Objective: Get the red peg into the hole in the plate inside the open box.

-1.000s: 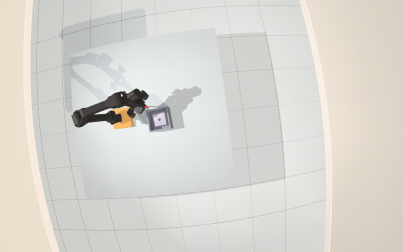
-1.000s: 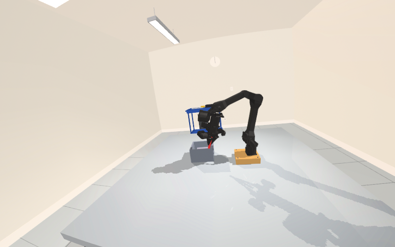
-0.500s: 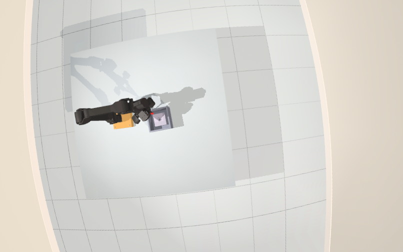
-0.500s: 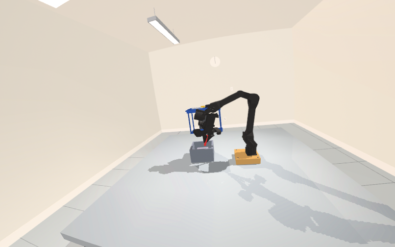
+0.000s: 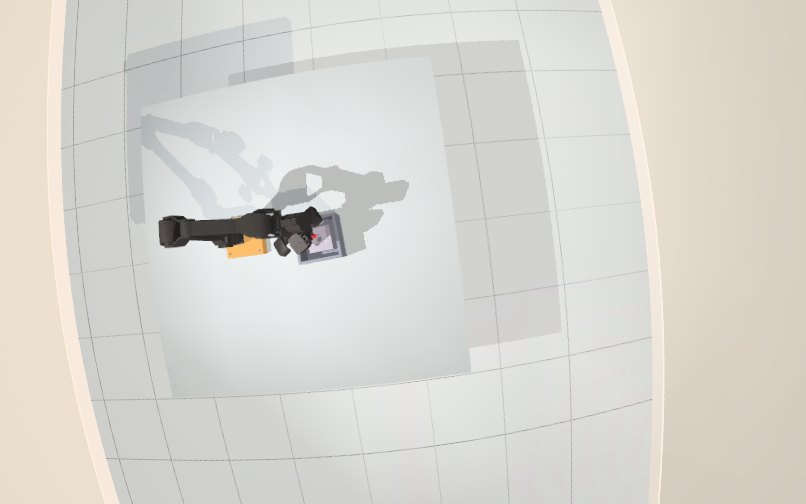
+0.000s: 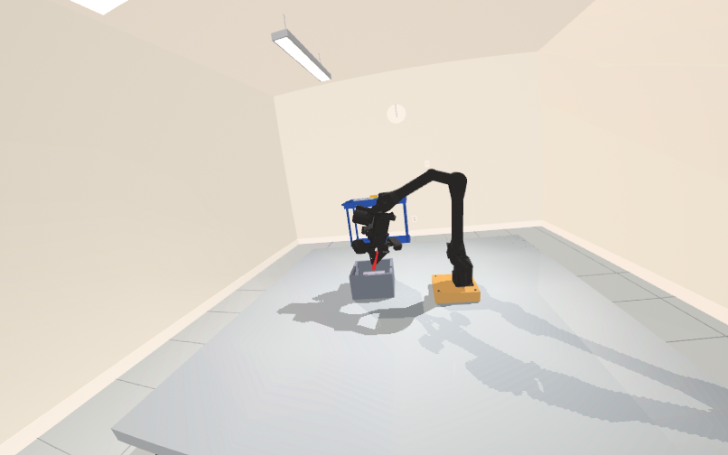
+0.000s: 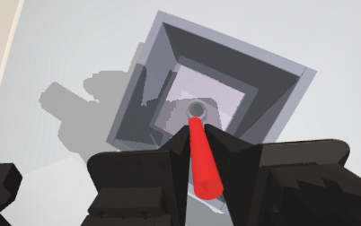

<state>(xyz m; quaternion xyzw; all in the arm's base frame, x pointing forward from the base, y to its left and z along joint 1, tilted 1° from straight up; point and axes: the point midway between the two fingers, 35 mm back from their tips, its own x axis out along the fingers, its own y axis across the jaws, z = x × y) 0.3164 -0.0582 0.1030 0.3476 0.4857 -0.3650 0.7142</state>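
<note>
Now: gripper tip 2 cm below the red peg, 1 cm to the right of it and 1 cm past it. Also, from my gripper tip: grey box 9 cm below, 1 cm to the right, 1 cm ahead.
</note>
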